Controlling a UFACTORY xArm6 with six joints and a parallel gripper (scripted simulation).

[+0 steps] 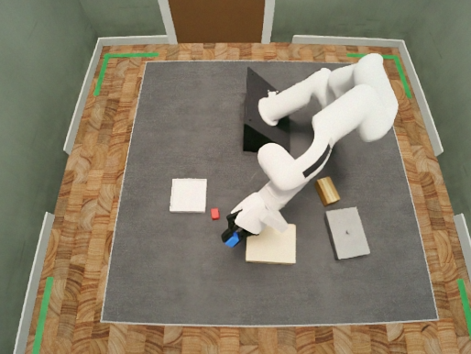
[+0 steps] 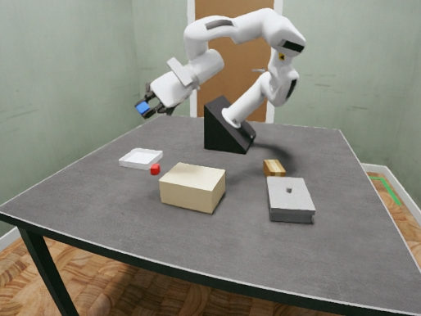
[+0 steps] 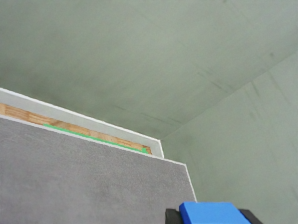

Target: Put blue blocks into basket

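My hand is 23 cm past the white basket, 19 cm to the left of it and 30 cm above it. From my hand the other things lie so: flat lid 6 cm behind, 46 cm to the left, 26 cm below; then grey metal box 6 cm behind, 46 cm to the left, 28 cm below; then light wooden cabinet 3 cm behind, 14 cm to the left, 27 cm below.
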